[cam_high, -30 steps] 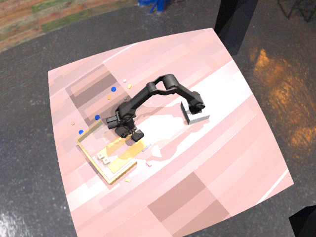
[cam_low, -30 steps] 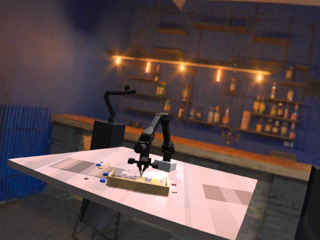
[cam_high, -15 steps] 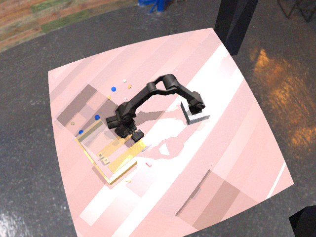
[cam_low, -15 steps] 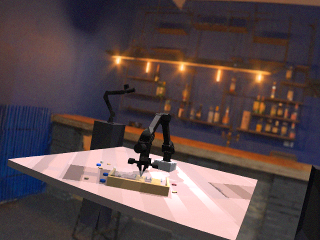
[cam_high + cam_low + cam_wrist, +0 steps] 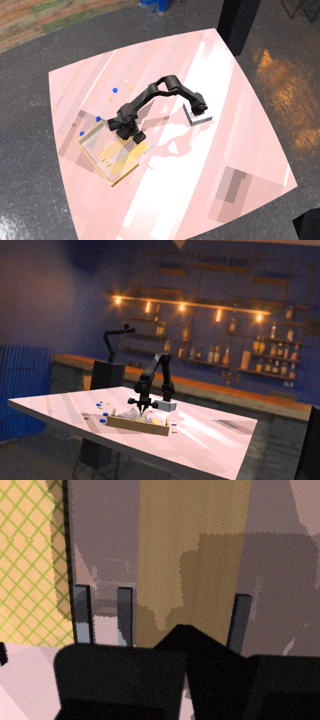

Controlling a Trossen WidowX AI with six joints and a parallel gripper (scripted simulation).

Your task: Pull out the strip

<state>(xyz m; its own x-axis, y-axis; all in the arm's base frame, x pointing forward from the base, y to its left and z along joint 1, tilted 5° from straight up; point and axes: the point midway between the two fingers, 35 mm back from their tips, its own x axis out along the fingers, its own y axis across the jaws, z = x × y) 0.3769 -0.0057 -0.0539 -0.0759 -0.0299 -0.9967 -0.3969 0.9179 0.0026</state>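
Right now my gripper tip is 9 cm short of the tan strip and 4 cm to the right of it. The rest, counted from my gripper tip: pink block (21 cm to the left, 4 cm behind).
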